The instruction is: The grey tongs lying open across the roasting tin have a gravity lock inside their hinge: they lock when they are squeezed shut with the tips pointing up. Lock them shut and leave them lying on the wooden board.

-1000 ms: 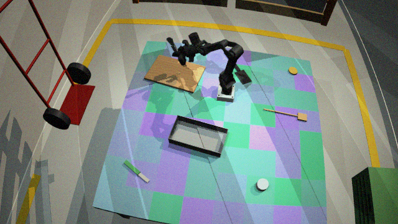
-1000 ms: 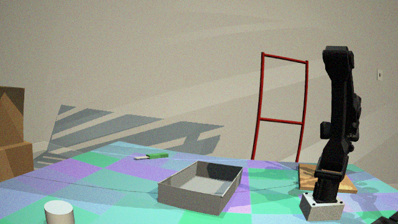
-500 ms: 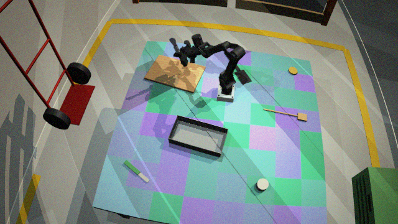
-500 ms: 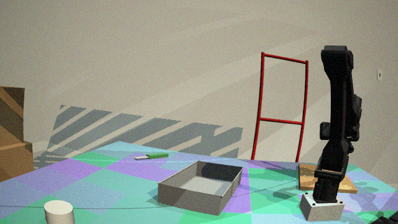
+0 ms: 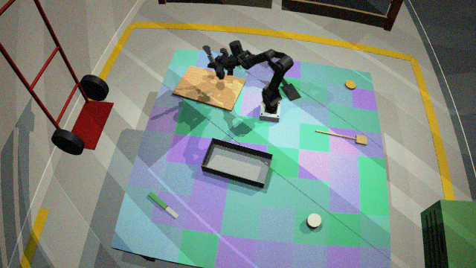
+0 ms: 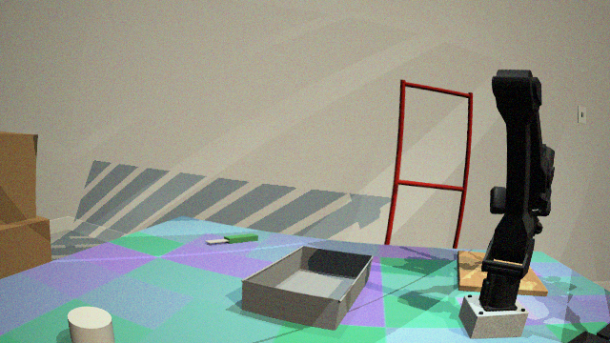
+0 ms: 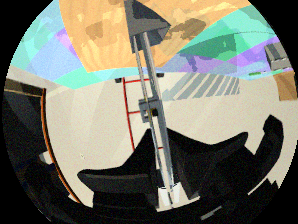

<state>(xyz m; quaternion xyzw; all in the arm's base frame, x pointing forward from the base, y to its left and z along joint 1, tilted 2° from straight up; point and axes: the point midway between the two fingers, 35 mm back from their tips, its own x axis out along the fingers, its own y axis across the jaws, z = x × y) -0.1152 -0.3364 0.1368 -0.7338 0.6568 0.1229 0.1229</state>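
My gripper tip is 17 cm above the wooden board. Round my gripper tip: grey roasting tin 45 cm ahead, 26 cm to the left, 15 cm below; then black spatula 41 cm to the left, 17 cm below, 14 cm behind; then green-handled tool 74 cm ahead, 17 cm below, 2 cm to the right.
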